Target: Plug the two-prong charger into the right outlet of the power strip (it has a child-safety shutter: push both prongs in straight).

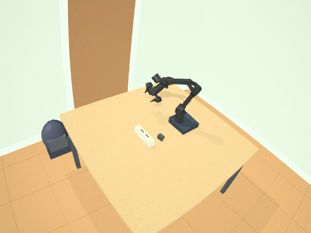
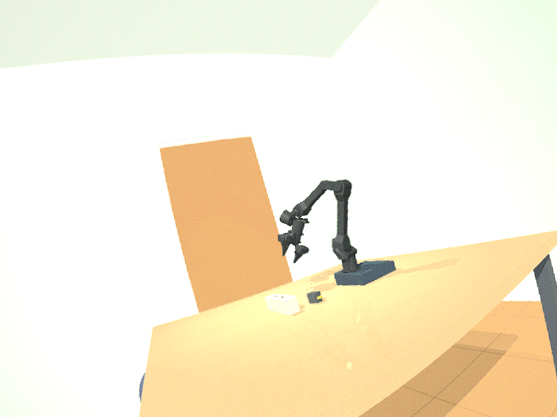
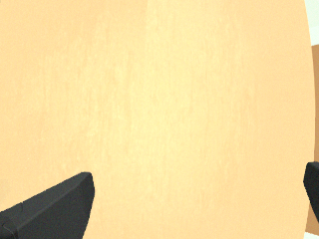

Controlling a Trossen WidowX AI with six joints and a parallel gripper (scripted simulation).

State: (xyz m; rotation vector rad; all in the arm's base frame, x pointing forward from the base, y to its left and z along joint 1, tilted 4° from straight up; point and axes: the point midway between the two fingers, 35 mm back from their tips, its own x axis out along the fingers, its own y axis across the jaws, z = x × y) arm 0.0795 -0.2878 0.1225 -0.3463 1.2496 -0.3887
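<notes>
My gripper tip is 150 mm short of the black two-prong charger, 320 mm to the right of it and 140 mm above it.
</notes>
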